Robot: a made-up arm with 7 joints.
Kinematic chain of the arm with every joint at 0, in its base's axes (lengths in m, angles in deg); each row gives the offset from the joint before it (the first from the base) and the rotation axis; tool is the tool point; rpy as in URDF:
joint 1: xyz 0 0 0.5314 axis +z
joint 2: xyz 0 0 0 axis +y
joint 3: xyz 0 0 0.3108 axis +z
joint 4: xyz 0.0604 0 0 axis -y
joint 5: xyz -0.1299 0 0.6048 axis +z
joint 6: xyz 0 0 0 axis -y
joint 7: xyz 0.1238 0 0 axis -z
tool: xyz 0 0 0 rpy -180 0 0
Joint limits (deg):
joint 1: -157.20..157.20
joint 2: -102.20..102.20
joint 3: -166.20..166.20
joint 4: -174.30..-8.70
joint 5: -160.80..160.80
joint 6: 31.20..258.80
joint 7: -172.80..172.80
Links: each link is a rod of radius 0.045 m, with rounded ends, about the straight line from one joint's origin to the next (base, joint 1, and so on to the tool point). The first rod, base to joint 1, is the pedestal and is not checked.
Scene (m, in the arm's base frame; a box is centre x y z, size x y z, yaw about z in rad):
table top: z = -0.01
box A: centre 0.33 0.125 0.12 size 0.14 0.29 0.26 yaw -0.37
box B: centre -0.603 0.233 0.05 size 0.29 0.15 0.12 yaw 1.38
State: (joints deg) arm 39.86 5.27 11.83 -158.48 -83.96 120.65 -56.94
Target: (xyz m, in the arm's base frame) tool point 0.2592 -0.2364 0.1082
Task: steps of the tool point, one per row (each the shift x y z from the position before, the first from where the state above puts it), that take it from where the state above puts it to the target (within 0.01 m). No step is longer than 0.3 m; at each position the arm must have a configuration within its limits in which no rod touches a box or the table.
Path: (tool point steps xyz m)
1: 0.0563 0.0623 0.0038
2: 0.0603 0.0539 -0.0013
3: 0.0637 0.0439 -0.0059
4: 0.0664 0.0319 -0.0104
5: 0.0677 0.0186 -0.0144
6: 0.1638 -0.2193 0.0393
7: 0.0801 -0.2637 0.0504
8: -0.0185 -0.2753 0.0576
9: -0.1064 -0.0422 -0.0759
10: -0.1208 -0.0283 -0.0583
11: -0.1291 -0.0077 -0.0421
12: -0.1304 0.0177 -0.0273

